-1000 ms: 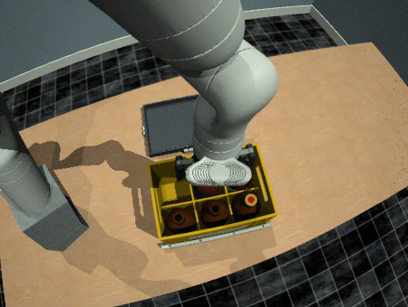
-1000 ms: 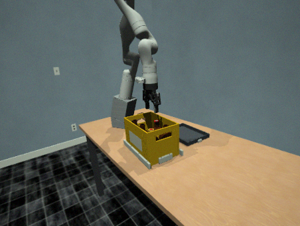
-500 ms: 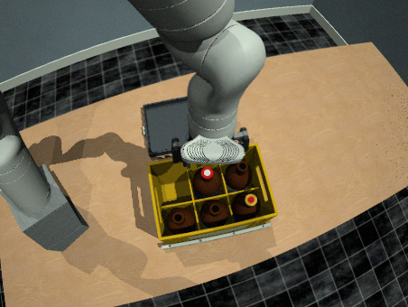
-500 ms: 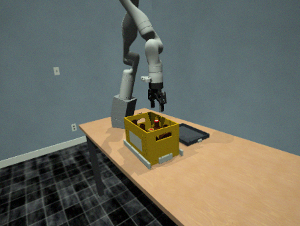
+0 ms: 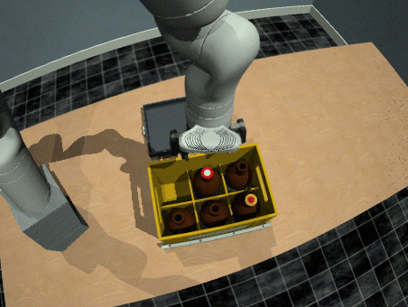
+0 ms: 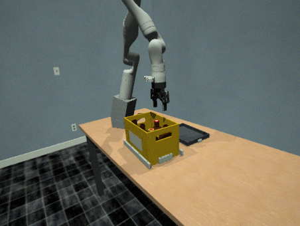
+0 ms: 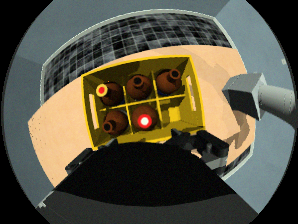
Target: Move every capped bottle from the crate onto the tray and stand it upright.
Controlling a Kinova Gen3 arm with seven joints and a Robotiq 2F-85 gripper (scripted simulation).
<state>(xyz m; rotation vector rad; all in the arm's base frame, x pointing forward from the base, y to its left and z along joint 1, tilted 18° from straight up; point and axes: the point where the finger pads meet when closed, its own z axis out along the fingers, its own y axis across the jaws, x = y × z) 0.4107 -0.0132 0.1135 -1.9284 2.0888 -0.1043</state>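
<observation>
Now: hand 15 cm above the yellow crate, 7 cm to the left of it and 1 cm past it. Also, from my hand: dark tray (22 cm to the left, 22 cm below, 2 cm behind).
</observation>
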